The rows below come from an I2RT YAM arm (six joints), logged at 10 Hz.
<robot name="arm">
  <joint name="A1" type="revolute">
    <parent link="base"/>
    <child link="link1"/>
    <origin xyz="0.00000 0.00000 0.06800" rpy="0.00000 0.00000 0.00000"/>
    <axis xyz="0 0 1"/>
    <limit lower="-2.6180" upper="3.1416"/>
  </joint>
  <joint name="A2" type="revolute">
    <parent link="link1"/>
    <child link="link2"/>
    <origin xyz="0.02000 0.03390 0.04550" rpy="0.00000 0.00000 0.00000"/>
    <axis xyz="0 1 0"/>
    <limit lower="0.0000" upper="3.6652"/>
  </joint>
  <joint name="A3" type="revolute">
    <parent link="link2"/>
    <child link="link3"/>
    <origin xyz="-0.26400 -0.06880 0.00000" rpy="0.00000 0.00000 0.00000"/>
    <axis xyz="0 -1 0"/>
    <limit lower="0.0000" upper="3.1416"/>
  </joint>
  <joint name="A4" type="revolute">
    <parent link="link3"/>
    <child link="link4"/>
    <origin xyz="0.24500 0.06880 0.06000" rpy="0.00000 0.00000 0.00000"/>
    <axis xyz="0 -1 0"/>
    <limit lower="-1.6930" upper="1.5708"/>
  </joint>
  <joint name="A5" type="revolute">
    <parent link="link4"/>
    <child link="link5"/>
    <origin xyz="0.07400 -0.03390 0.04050" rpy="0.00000 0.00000 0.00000"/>
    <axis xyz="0 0 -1"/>
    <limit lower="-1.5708" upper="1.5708"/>
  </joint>
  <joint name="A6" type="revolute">
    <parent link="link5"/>
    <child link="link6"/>
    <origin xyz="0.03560 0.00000 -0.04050" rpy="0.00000 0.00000 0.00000"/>
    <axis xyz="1 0 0"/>
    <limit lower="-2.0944" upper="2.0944"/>
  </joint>
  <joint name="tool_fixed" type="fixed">
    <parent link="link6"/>
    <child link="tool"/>
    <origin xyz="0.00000 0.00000 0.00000" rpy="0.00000 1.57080 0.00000"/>
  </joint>
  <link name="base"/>
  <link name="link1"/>
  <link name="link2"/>
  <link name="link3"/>
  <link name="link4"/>
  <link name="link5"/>
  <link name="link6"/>
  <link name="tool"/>
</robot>
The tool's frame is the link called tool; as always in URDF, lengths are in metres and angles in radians.
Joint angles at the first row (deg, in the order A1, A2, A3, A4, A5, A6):
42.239, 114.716, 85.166, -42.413, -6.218, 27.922
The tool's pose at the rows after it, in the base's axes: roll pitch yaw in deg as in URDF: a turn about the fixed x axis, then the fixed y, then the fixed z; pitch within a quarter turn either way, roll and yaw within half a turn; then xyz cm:
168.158, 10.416, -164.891, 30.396, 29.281, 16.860
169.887, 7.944, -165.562, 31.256, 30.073, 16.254
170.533, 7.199, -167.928, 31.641, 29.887, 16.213
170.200, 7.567, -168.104, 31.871, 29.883, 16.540
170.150, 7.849, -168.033, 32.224, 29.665, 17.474
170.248, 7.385, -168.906, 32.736, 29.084, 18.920
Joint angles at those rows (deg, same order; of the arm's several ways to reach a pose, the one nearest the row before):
43.463, 119.831, 90.411, -45.844, -5.541, 27.988
43.484, 123.853, 95.613, -49.932, -5.017, 28.862
43.004, 124.531, 96.686, -51.134, -4.448, 30.764
42.785, 124.530, 97.405, -51.375, -4.557, 30.699
42.260, 124.224, 99.066, -53.123, -4.579, 30.086
41.233, 123.808, 101.775, -56.706, -4.754, 29.977

